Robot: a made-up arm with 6 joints. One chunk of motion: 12 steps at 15 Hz.
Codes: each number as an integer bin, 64 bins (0 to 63) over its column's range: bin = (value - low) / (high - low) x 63, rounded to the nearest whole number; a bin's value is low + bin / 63 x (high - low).
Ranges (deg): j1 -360.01..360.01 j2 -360.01..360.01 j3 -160..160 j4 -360.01..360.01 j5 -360.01..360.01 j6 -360.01..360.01
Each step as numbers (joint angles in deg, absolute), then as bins.
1 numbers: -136.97 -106.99 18.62 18.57 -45.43 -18.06
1 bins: 20 22 35 33 28 30
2 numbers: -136.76 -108.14 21.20 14.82 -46.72 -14.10
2 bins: 20 22 36 33 27 30
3 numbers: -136.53 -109.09 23.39 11.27 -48.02 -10.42
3 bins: 20 22 36 32 27 31
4 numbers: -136.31 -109.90 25.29 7.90 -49.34 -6.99
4 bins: 20 22 36 32 27 31
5 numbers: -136.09 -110.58 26.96 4.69 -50.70 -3.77
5 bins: 20 22 37 32 27 31
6 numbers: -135.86 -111.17 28.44 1.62 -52.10 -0.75
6 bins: 20 22 37 32 27 31
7 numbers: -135.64 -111.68 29.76 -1.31 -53.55 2.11
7 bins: 20 22 37 31 27 32
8 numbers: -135.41 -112.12 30.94 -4.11 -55.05 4.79
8 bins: 20 22 38 31 27 32
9 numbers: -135.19 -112.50 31.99 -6.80 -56.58 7.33
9 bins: 20 22 38 31 27 32
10 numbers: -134.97 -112.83 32.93 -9.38 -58.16 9.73
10 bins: 20 22 38 31 26 32
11 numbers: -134.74 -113.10 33.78 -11.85 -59.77 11.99
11 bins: 20 22 38 30 26 33
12 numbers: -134.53 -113.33 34.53 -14.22 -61.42 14.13
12 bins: 20 22 38 30 26 33
